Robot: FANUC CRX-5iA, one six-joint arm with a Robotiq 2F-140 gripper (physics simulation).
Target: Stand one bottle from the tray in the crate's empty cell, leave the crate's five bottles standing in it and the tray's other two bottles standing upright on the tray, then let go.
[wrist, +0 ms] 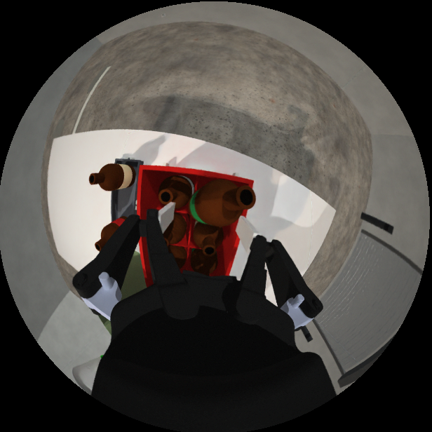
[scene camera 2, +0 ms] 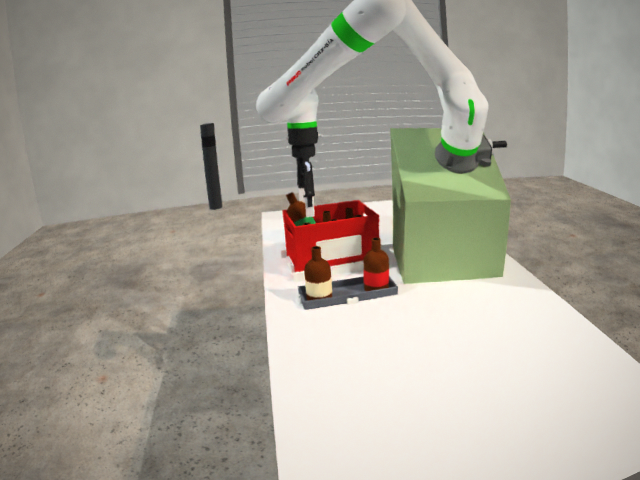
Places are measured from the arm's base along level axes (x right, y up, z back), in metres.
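Where they show: gripper, fingertip midpoint: [scene camera 2: 306, 211]; arm's base at its link origin: [scene camera 2: 457, 157].
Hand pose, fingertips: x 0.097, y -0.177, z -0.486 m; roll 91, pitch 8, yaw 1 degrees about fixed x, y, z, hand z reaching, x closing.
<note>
Things, the pixels of their top centre, and the offset from my fingertips. "*": a spot on its surface instead. Level surfaces: height alone.
- brown bottle with a green label, top centre: [scene camera 2: 297, 192] dy +0.064, dx +0.012, dz -0.025 m
- red crate at its top centre: [scene camera 2: 329, 212] dy -0.005, dx -0.015, dz +0.072 m
- cream-label bottle at its top centre: [scene camera 2: 316, 247] dy -0.020, dx -0.269, dz +0.009 m
- red-label bottle at its top centre: [scene camera 2: 376, 239] dy -0.020, dx -0.243, dz +0.180 m
- dark tray at a spot on its surface: [scene camera 2: 341, 299] * dy -0.165, dx -0.310, dz +0.068 m
- white table at its surface level: dy -0.180 m
A brown bottle with a green label [scene camera 2: 296, 210] [wrist: 217, 202] leans steeply at the left end of the red crate [scene camera 2: 305, 249] [wrist: 140, 190], its neck pointing out past the rim; its base is hidden. My gripper [scene camera 2: 309, 207] [wrist: 206, 216] is open above the crate, its fingers apart and not around this bottle's body. Other brown bottles [scene camera 2: 326, 215] [wrist: 175, 192] stand in the crate's cells, partly hidden. A cream-label bottle [scene camera 2: 317, 273] [wrist: 114, 176] and a red-label bottle [scene camera 2: 376, 263] [wrist: 109, 234] stand upright on the dark tray [scene camera 2: 341, 299] [wrist: 119, 202].
The green pedestal block [scene camera 2: 449, 237] under the arm's base stands right of the crate in the scene view. The crate and tray are close together on the white table [scene camera 2: 413, 372] [wrist: 70, 200]. A dark post [scene camera 2: 211, 170] shows at the left.
</note>
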